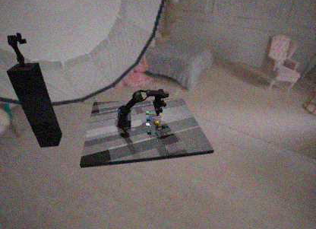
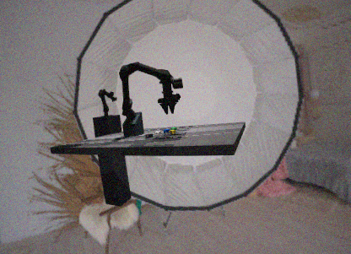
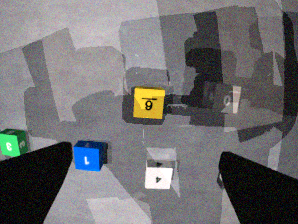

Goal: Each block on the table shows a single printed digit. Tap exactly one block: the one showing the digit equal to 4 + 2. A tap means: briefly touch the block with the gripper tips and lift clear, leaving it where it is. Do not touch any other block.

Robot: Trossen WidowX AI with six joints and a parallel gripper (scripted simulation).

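Right now the yellow block is 120 mm below my gripper tip. From my gripper tip the other things lie so: blue block (70 mm behind, 70 mm to the left, 120 mm below); then white block (90 mm behind, 20 mm to the right, 120 mm below); then dark grey block (100 mm behind, 130 mm to the right, 120 mm below).
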